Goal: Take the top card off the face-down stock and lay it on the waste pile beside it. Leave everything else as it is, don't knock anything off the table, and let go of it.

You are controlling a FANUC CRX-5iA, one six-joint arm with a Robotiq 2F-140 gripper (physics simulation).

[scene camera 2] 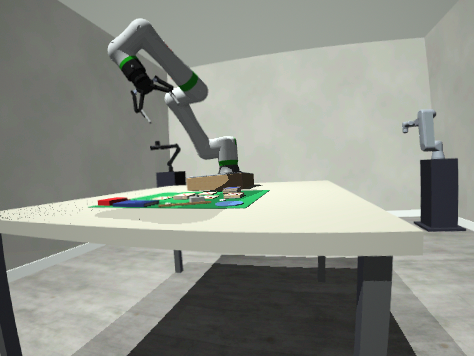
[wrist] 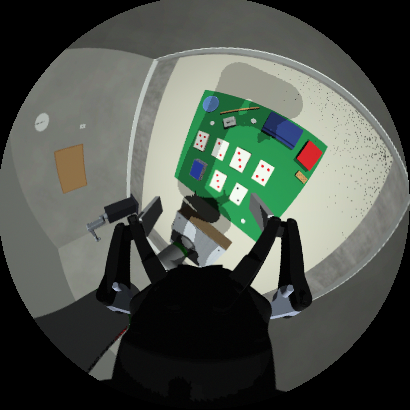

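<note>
The face-down stock [scene camera 2: 232, 189] [wrist: 198, 169] is a small blue-backed stack near one edge of the green mat [scene camera 2: 256, 197] [wrist: 280, 197]. Beside it, a face-up pile with red pips [scene camera 2: 233, 195] [wrist: 201, 141] appears to be the waste pile; a gap of mat separates them in the wrist view. My gripper [scene camera 2: 163, 111] [wrist: 204, 201] is wide open and empty, high above the table and well away from the cards. The edges between single cards in the stock are too small to tell.
Several face-up cards [wrist: 240, 159] lie near both piles. The mat also bears a blue disc [scene camera 2: 229, 203] [wrist: 211, 104], a thin brown stick [wrist: 240, 110], a grey block [wrist: 229, 122], a dark blue case [wrist: 282, 130] and a red box [scene camera 2: 112, 201] [wrist: 309, 155]. The arm's base stands behind.
</note>
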